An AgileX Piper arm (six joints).
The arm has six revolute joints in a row. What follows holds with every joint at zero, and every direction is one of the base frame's. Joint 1 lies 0.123 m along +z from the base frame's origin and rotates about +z. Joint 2 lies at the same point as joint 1 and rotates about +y. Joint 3 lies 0.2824 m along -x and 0.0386 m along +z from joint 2 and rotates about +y. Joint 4 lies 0.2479 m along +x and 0.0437 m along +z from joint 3 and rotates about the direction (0.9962, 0, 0.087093). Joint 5 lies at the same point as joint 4 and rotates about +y. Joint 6 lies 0.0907 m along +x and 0.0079 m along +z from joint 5 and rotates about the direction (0.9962, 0, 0.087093). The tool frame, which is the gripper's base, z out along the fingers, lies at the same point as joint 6; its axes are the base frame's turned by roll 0, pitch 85.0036 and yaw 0 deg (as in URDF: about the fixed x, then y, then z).
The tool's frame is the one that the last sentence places.
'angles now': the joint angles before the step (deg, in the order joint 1, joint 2, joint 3, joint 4, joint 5, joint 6). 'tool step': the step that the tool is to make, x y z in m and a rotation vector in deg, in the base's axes. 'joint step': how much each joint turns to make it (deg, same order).
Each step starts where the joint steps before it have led.
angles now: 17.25, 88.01, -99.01, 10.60, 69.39, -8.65
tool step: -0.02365, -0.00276, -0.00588, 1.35, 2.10, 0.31
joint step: 0.40, -4.76, 6.31, 1.61, -0.07, 0.63
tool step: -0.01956, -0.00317, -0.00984, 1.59, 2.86, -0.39
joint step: 0.05, -3.95, 5.95, 1.83, 0.01, 1.08
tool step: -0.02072, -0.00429, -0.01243, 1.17, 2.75, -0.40
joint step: 0.00, -4.24, 6.48, 1.55, -0.17, 0.81
